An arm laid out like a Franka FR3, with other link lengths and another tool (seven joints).
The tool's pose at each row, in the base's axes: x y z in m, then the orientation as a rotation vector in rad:
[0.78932, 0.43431, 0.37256, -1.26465, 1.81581, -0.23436]
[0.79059, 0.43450, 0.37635, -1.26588, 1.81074, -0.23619]
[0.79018, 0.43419, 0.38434, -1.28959, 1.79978, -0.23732]
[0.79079, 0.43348, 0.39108, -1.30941, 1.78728, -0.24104]
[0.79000, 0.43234, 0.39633, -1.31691, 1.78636, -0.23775]
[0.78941, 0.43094, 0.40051, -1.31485, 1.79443, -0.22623]
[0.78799, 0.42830, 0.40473, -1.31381, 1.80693, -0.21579]
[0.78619, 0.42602, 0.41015, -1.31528, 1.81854, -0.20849]
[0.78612, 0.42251, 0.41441, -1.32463, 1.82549, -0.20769]
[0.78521, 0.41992, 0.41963, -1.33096, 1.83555, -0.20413]
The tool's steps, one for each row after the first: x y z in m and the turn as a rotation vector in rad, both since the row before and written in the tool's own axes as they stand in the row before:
[-0.00236, -0.00299, -0.00124, 0.00221, -0.00285, -0.00324]
[-0.00411, -0.00460, -0.00510, -0.00875, -0.00274, -0.01920]
[-0.00309, -0.00475, -0.00376, -0.00462, -0.00343, -0.01826]
[-0.00179, -0.00313, -0.00406, -0.00576, -0.00059, -0.00380]
[-0.00100, -0.00271, -0.00338, -0.00810, 0.00020, 0.00842]
[0.00005, -0.00266, -0.00444, -0.00980, 0.00441, 0.00902]
[-0.00088, -0.00290, -0.00535, -0.00920, 0.00585, 0.00599]
[0.00066, -0.00391, -0.00384, -0.00835, 0.00725, -0.00291]
[-0.00052, -0.00344, -0.00476, -0.00933, 0.00761, 0.00107]

